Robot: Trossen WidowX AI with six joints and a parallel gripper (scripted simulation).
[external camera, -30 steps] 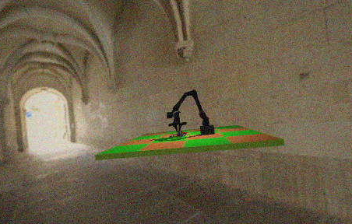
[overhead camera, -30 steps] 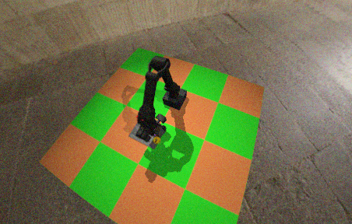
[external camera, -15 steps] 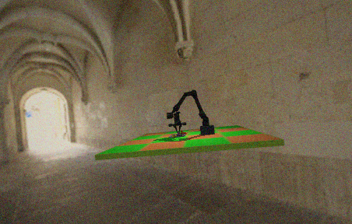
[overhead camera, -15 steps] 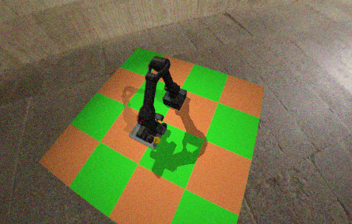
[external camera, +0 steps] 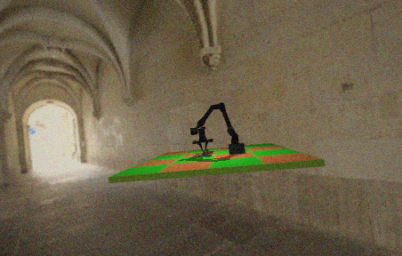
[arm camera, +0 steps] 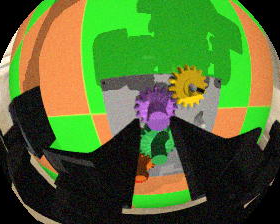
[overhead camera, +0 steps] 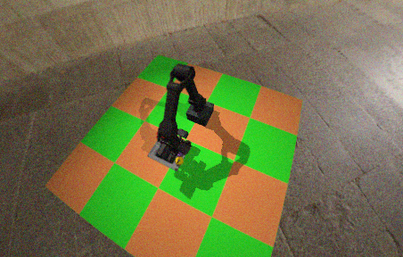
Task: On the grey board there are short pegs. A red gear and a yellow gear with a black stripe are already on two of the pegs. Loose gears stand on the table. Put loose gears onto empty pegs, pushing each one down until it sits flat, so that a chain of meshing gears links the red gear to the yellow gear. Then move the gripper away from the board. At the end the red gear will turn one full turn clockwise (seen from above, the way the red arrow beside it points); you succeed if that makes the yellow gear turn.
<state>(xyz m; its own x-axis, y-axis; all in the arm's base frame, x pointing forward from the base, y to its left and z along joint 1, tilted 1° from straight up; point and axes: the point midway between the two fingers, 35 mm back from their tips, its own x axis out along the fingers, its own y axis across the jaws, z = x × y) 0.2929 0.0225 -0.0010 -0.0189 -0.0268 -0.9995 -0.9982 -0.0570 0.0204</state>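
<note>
Now: gripper tip 20 mm above the purple gear. Also, from my gripper tip: orange gear (20 mm behind, 100 mm to the right, 20 mm below); red gear (30 mm behind, 160 mm to the right, 30 mm below); dark green gear (10 mm ahead, 50 mm to the right, 20 mm below).
</note>
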